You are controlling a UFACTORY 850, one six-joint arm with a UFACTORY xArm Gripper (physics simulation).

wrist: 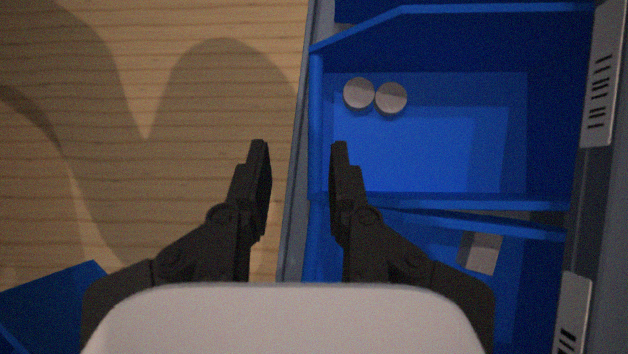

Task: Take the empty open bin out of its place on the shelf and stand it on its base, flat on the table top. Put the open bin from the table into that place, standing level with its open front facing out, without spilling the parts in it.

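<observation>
My gripper (300, 160) is open and empty, its two dark fingers apart above the shelf's grey front edge. One fingertip is over the wooden side and the other overlaps the front of a blue open bin (410, 155). That bin stands on the shelf (293, 215) and holds two round grey discs (358, 93) (390, 98) near its front. Part of another blue bin (65, 305) shows at the lower left, on the table side; the arm hides some of it and its contents cannot be told. No place that is plainly a free shelf place shows in this view.
A neighbouring blue bin (537, 290) at the lower right holds a square grey block (482, 253); the gripper partly covers it. Dark blue bin surface (460, 16) shows at the top. White labels (602, 75) (573, 310) are on the shelf's right rail. The wooden table top (225, 20) carries the arm's shadow.
</observation>
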